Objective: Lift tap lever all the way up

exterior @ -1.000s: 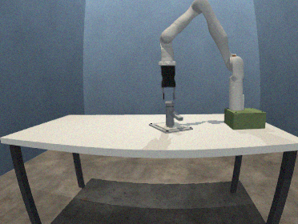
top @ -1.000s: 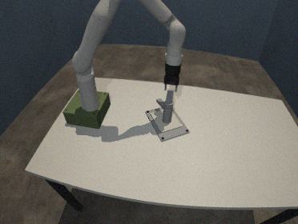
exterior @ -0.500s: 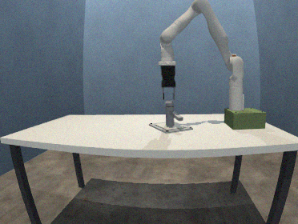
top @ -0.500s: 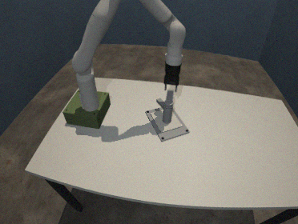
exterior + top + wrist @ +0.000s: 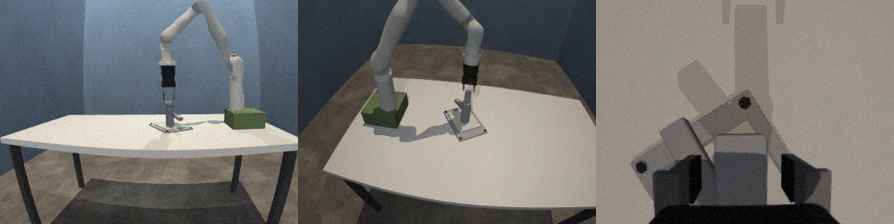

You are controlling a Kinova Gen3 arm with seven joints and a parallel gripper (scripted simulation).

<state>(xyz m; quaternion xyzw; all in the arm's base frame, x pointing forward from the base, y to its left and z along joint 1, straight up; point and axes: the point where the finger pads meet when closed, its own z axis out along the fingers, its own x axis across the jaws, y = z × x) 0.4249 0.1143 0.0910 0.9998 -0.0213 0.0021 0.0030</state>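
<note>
Right now the lever is 30 mm to the right of my hand and 30 mm below it. The rest, counted from my hand: plate (180 mm below, 80 mm to the right); then grey tap (80 mm below, 50 mm to the right, 20 mm behind).
</note>
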